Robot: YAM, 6 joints.
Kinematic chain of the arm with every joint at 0, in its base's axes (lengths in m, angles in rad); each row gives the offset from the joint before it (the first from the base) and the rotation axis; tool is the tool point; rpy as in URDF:
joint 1: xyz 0 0 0.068 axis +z
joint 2: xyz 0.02 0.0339 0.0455 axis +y
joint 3: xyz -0.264 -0.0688 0 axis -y
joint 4: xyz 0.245 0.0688 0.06 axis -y
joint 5: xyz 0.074 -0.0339 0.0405 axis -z
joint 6: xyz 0.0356 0 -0.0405 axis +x
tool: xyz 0 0 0 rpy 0 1.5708 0
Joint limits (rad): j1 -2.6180..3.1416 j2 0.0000..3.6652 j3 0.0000..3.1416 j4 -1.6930..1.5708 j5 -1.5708..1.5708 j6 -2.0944..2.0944
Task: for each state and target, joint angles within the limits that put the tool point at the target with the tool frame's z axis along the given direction. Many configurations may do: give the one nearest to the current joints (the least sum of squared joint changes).
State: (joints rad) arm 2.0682 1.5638 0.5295 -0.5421 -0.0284 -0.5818
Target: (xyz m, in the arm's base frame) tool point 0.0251 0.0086 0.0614 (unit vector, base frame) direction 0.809 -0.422 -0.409
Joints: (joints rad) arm 1.7263 1.7659 0.0018 -0.7311 0.8241 -0.5818
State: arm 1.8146 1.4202 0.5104 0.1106 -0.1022 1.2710
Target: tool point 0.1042 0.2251 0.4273 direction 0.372 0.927 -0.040
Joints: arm 1.1286 1.1004 1.1950 -0.1346 -0.0605 1.2710
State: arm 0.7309 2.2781 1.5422 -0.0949 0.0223 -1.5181
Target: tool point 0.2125 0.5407 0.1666 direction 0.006 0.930 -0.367
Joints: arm 1.1747 2.5306 2.0655 0.0618 -0.3612 -1.5181
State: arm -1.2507 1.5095 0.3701 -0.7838 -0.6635 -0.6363
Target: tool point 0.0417 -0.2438 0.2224 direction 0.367 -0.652 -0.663
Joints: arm -1.4417 1.2009 0.7103 -0.2721 -0.2839 -0.6363
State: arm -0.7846 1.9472 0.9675 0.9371 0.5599 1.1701
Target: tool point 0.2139 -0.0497 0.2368 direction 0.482 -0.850 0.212
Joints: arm -0.0985 1.2355 0.3102 1.2853 0.9249 1.1701
